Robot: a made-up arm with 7 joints.
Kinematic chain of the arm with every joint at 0, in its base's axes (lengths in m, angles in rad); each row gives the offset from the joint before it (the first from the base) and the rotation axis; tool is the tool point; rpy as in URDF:
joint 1: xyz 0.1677 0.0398 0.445 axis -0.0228 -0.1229 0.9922
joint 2: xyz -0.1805 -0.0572 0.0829 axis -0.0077 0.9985 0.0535
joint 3: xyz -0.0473 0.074 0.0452 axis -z
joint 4: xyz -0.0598 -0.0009 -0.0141 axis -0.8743 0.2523 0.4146
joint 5: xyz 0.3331 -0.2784 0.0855 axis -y
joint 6: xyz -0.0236 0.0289 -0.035 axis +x
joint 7: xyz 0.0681 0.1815 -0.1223 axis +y
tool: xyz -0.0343 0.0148 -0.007 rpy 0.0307 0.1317 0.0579
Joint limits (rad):
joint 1: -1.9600..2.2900
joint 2: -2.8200..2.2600
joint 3: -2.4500..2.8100
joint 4: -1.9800..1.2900
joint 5: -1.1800..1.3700
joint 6: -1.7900..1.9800
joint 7: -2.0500..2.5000
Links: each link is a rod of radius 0.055 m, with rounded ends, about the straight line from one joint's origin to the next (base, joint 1, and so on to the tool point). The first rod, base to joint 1, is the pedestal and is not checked.
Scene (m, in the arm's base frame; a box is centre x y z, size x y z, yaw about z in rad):
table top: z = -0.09
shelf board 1: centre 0.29 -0.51 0 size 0.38 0.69 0.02 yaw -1.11
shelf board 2: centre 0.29 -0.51 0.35 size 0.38 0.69 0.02 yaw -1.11
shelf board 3: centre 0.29 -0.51 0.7 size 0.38 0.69 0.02 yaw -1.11
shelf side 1: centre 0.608 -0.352 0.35 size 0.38 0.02 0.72 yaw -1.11
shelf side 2: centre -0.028 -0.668 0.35 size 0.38 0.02 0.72 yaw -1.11
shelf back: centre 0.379 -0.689 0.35 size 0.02 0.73 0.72 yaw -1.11
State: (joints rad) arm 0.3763 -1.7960 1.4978 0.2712 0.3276 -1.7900 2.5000
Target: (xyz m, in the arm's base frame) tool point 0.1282 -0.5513 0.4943
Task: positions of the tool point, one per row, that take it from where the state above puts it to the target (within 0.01 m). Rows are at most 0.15 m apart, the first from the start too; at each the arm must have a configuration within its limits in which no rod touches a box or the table.
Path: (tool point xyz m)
1: 0.1821 -0.3123 0.1443
2: 0.1390 -0.2144 0.1512
3: 0.0844 -0.2731 0.2603
4: 0.0262 -0.2847 0.3786
5: -0.0203 -0.2522 0.4943
6: 0.0197 -0.3679 0.4958
7: 0.0701 -0.4694 0.4986
8: 0.1282 -0.5513 0.4943

